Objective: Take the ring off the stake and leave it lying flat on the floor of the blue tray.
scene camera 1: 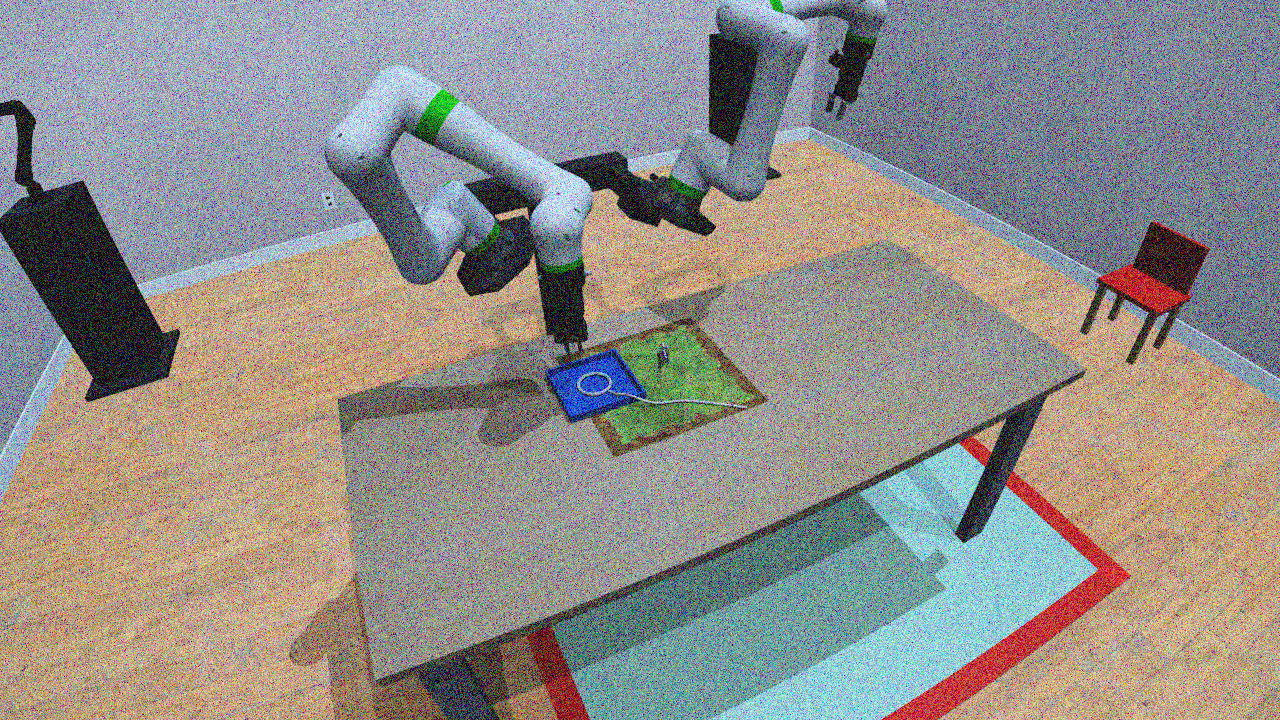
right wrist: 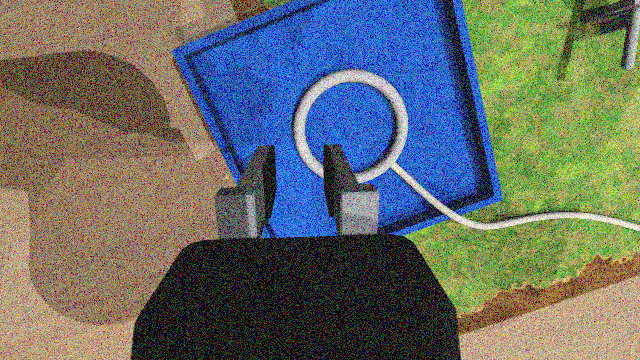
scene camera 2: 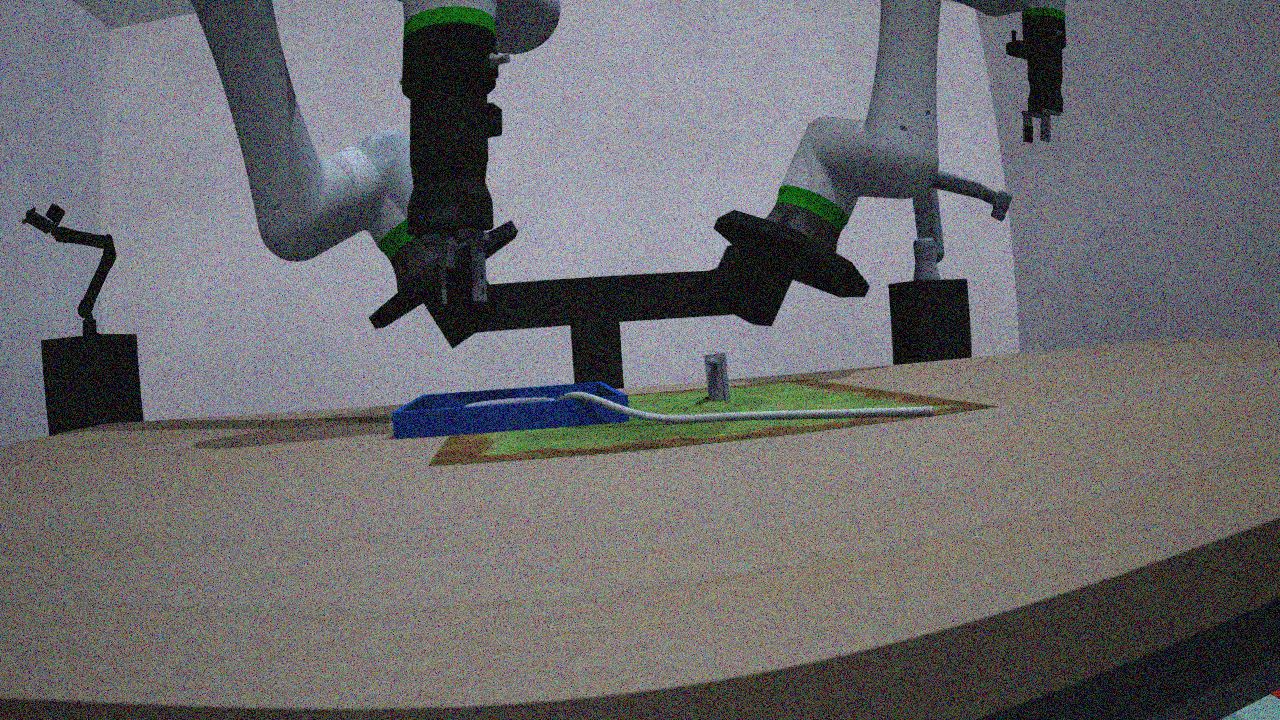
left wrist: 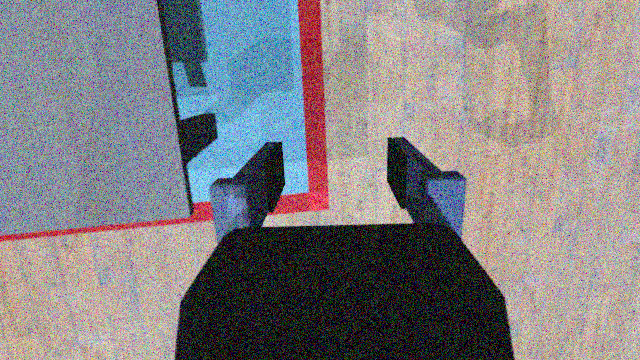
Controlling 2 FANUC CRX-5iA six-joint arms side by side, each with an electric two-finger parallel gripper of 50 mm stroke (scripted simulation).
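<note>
Left gripper point(scene camera 2: 1036, 141), point(scene camera 1: 833, 115), point(left wrist: 335, 161) visible; right gripper point(scene camera 2: 464, 303), point(scene camera 1: 574, 353), point(right wrist: 299, 167) likewise. A blue tray point(scene camera 2: 440, 417), point(scene camera 1: 563, 379), point(right wrist: 247, 79) is in the scene; in the left wrist view the tray is out of frame.
</note>
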